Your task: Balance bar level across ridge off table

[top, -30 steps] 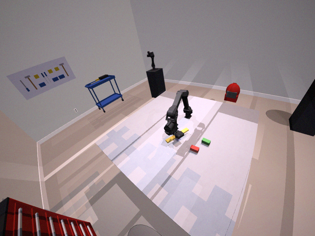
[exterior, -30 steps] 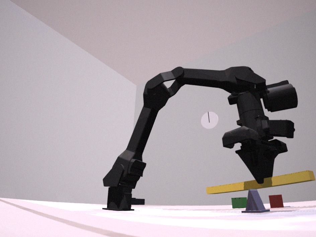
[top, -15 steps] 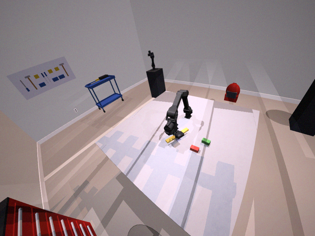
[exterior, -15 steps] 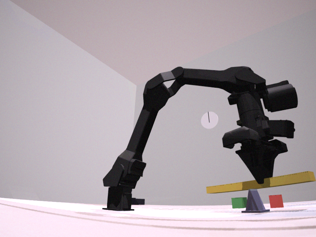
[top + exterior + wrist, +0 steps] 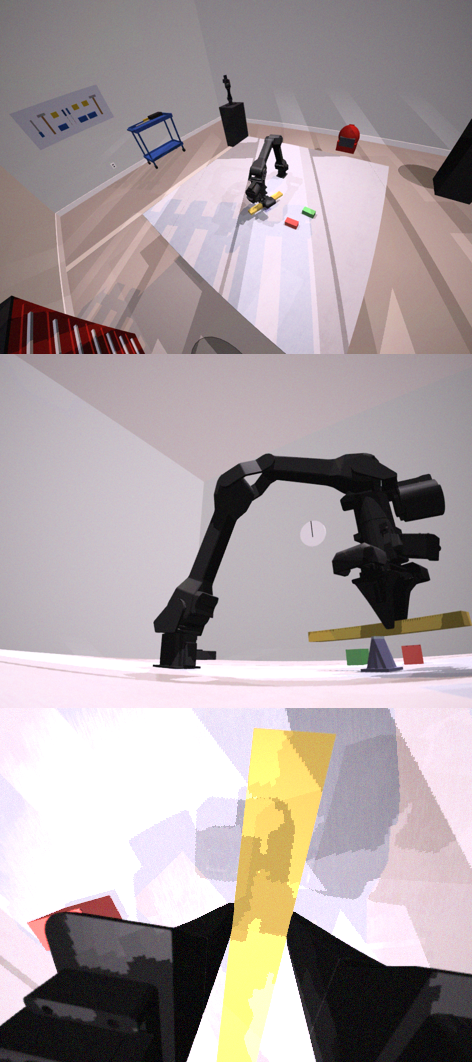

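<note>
Now: gripper tip 3 cm past the bar and 1 cm to the right of it. Round my gripper tip: red block: 19 cm to the left, 4 cm below; green block: 24 cm to the left, 11 cm behind, 4 cm below.
</note>
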